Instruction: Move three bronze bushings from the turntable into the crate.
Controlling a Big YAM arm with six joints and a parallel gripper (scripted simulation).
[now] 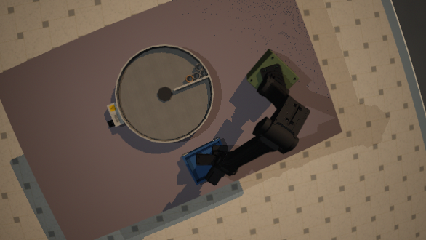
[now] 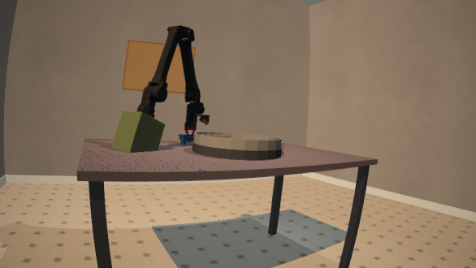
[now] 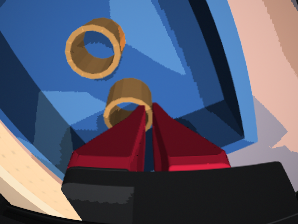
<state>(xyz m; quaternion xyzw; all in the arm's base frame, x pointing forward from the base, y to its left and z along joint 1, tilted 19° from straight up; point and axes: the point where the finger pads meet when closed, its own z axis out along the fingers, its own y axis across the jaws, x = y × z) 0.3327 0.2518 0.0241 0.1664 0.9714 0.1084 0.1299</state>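
My hand is 5 cm short of the blue crate, 2 cm to the right of it and 1 cm above it. From my hand the other things lie so: turntable (33 cm to the right, 14 cm ahead, 2 cm above).
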